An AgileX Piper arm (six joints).
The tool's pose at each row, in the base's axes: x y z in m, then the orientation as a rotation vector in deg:
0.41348 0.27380 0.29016 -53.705 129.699 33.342
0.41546 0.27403 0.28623 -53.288 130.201 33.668
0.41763 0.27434 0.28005 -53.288 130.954 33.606
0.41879 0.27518 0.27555 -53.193 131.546 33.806
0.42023 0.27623 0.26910 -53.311 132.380 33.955
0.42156 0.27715 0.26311 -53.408 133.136 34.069
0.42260 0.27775 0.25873 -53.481 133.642 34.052
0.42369 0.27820 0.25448 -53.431 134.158 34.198
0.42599 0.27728 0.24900 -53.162 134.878 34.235
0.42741 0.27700 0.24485 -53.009 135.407 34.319
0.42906 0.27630 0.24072 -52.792 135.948 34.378
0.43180 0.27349 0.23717 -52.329 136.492 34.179
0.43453 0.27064 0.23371 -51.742 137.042 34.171
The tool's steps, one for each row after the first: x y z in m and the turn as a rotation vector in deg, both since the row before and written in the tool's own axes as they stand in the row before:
0.00146 -0.00194 0.00368 -0.137 0.217 0.545
0.00280 -0.00243 0.00541 -0.023 0.649 0.304
0.00194 -0.00107 0.00417 -0.165 0.446 0.360
0.00292 -0.00151 0.00583 -0.220 0.748 0.324
0.00267 -0.00146 0.00541 -0.182 0.676 0.294
0.00189 -0.00119 0.00395 -0.058 0.465 0.168
0.00182 -0.00131 0.00380 -0.138 0.406 0.284
0.00247 -0.00335 0.00434 -0.013 0.498 0.469
0.00182 -0.00205 0.00344 -0.064 0.381 0.332
0.00183 -0.00250 0.00326 -0.029 0.367 0.367
0.00177 -0.00458 0.00197 0.225 0.289 0.451
0.00170 -0.00459 0.00190 0.122 0.229 0.569

